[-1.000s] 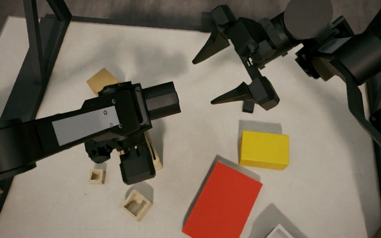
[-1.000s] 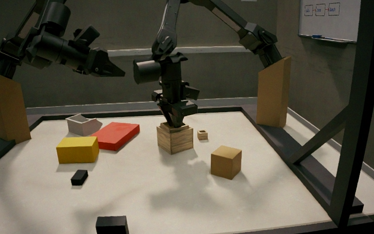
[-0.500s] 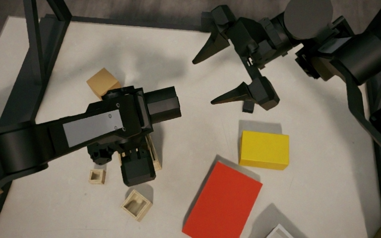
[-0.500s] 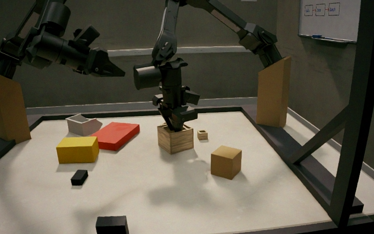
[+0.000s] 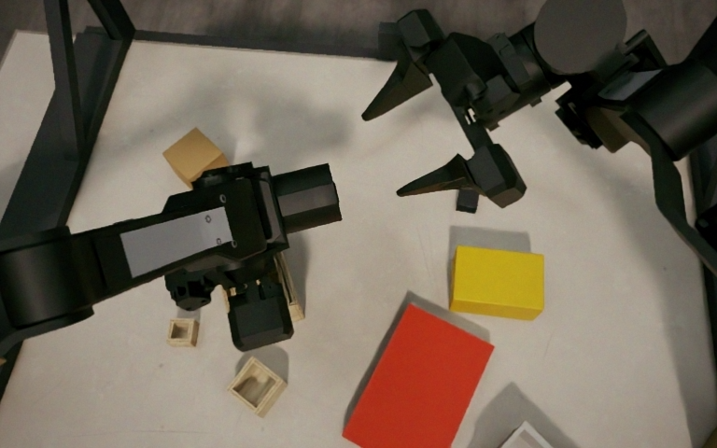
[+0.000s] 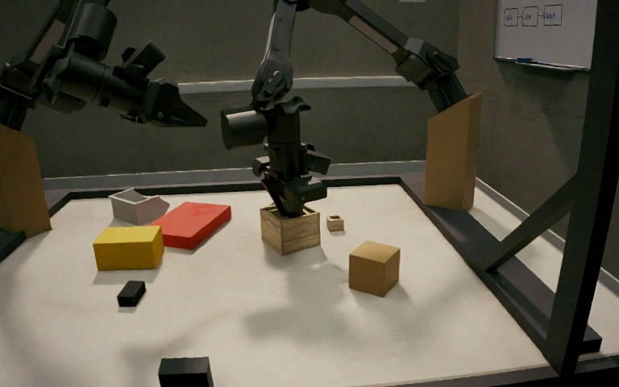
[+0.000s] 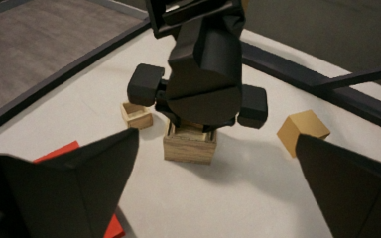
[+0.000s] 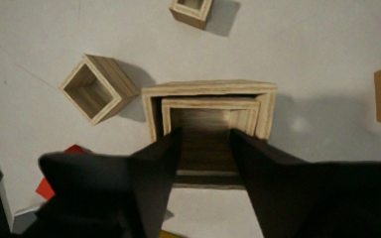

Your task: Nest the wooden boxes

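The biggest wooden box lies 60 mm below my right hand. The rest, counted from my right hand: tan cube (170 mm behind, 120 mm to the right, 50 mm below); red slab (200 mm to the left, 100 mm ahead, 70 mm below); smallest wooden box (90 mm to the right, 70 mm below, 60 mm ahead).
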